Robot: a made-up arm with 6 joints.
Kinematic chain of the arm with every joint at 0, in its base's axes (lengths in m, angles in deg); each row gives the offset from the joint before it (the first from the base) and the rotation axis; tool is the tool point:
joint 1: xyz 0 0 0.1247 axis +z
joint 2: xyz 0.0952 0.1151 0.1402 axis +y
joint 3: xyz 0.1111 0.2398 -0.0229 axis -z
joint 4: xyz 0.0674 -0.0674 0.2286 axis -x
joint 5: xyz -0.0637 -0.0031 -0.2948 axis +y
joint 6: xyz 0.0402 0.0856 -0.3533 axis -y
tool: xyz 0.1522 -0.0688 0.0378
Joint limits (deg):
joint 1: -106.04..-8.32
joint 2: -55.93..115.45
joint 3: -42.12..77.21
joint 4: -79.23..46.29
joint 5: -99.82..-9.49
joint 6: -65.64..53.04
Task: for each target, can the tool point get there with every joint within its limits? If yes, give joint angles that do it. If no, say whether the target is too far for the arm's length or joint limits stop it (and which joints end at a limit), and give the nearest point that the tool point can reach.
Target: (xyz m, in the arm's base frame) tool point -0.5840 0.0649 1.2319
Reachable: no: joint limits stop it (at a limit: joint 1, joint 3, joint 4, joint 5, joint 6) | nearest point -0.2045 0.0410 0.6949 | short by 0.658 m
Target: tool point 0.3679 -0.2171 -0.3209
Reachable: yes | joints -70.74 41.63 38.04 -28.60 -36.79 -55.10
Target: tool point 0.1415 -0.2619 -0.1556
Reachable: yes | joints -76.83 78.12 57.29 -59.47 -71.13 -19.81
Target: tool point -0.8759 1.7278 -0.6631
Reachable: no: too far | nearest point -0.1537 0.8264 -0.1792 | short by 1.252 m
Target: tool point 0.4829 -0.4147 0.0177
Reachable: yes | joints -93.74 66.62 -28.11 -59.42 -92.78 13.68
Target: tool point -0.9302 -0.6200 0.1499
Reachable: no: joint limits stop it (at a limit: joint 1, joint 4, joint 5, joint 6) | nearest point -0.3751 -0.4863 0.1927 | short by 0.573 m
